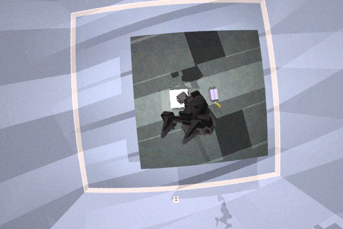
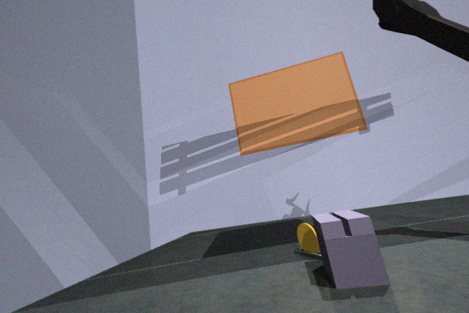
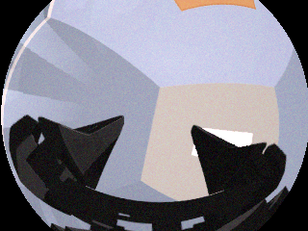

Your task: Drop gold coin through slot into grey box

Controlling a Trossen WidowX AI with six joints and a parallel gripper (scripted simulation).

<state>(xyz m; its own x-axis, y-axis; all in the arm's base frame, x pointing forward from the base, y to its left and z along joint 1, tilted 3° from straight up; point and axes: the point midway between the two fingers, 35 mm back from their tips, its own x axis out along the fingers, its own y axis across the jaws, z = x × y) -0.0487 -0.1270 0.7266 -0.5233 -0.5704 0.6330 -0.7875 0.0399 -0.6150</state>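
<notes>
Right now the gold coin is 440 mm ahead of my gripper tip, 70 mm to the left of it and 820 mm below it.
</notes>
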